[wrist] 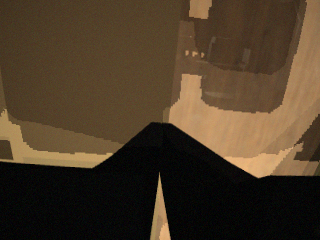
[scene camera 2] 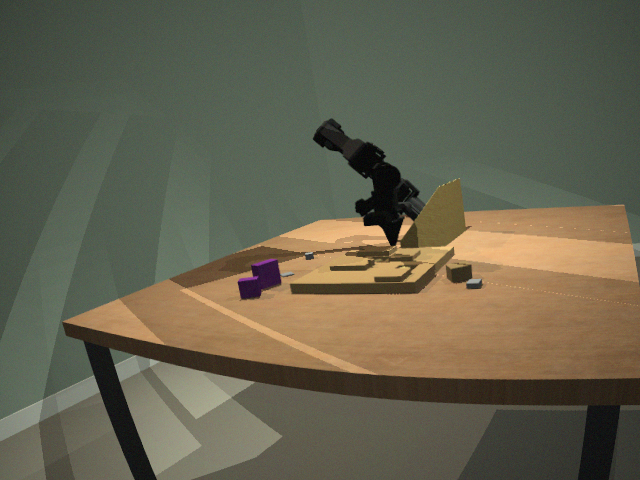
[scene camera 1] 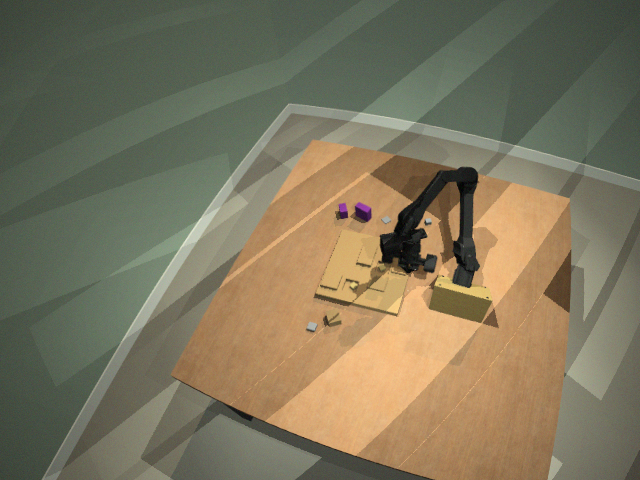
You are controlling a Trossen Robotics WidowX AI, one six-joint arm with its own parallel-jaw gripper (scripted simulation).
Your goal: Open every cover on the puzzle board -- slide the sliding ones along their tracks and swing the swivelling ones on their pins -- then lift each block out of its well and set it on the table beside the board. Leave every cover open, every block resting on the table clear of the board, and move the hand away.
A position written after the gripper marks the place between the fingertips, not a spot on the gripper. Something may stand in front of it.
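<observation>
Shut and holding nothing, the gripper (scene camera 2: 393, 246), (scene camera 1: 408, 272), (wrist: 159, 133) shares the scene with a tan puzzle board (scene camera 2: 323, 280), (scene camera 1: 344, 258), (wrist: 165, 28).
</observation>
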